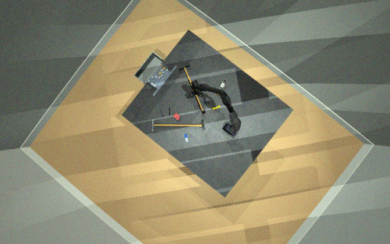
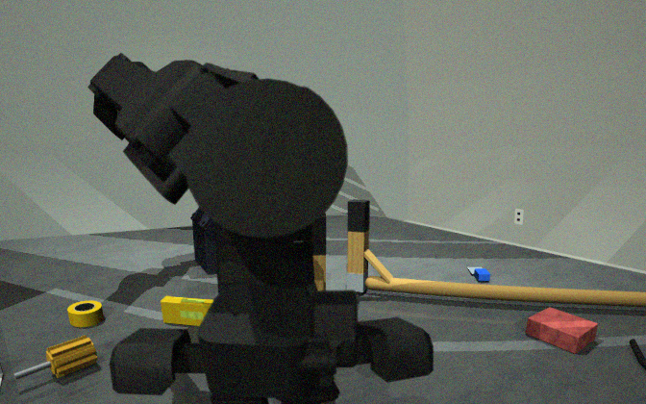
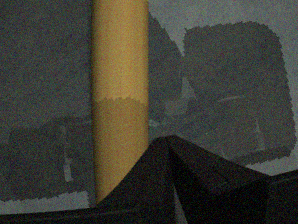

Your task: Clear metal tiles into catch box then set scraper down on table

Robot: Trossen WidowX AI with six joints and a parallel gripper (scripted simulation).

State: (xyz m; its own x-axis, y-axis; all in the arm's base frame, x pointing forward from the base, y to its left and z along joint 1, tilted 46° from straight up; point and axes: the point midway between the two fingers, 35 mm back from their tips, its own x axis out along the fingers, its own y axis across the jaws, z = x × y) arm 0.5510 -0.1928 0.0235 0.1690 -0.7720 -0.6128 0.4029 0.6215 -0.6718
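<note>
Right now my gripper tip is 50 mm below the scraper and 30 mm short of it. Also, from my gripper tip: yellow-handled screwdriver 220 mm behind, 140 mm to the right; red block 370 mm to the left, 20 mm ahead; yellow level 290 mm behind, 20 mm to the left, 10 mm above.
</note>
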